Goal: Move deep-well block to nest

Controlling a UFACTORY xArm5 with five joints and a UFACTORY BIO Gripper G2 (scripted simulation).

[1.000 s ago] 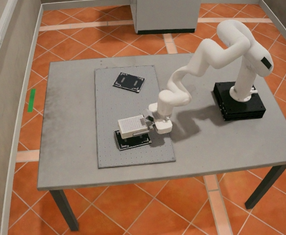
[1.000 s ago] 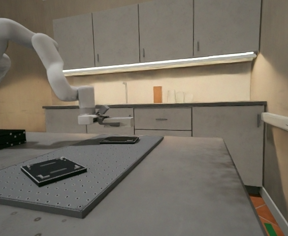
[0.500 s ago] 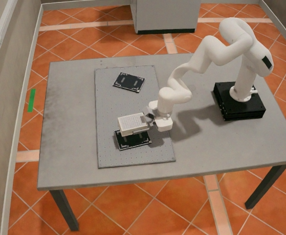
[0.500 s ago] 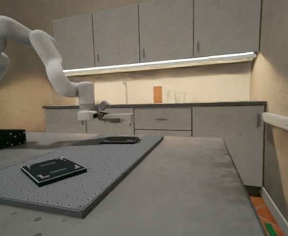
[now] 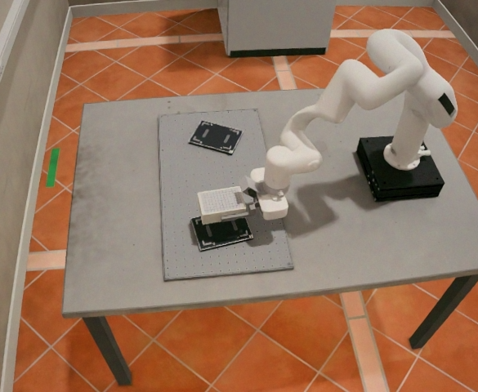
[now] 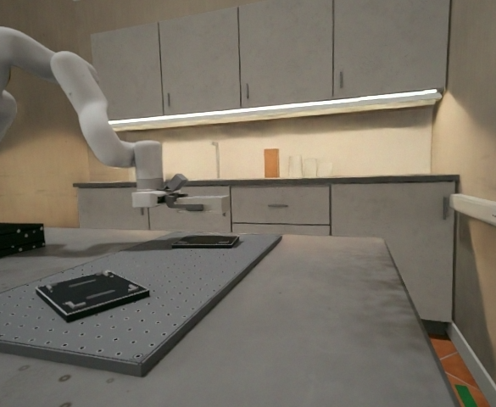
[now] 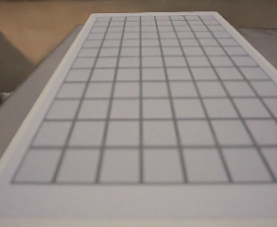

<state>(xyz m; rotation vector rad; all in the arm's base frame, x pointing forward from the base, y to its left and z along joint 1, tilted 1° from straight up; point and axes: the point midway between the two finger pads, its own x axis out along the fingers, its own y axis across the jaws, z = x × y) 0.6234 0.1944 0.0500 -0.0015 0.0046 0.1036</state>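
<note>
My gripper is now 10 mm past the black plate nest N2, 390 mm to the left of it and 100 mm above it. Round my hand: black plate nest N1: 10 mm ahead, 10 mm to the left, 100 mm below; then white 96-well deep-well block: 10 mm ahead.
</note>
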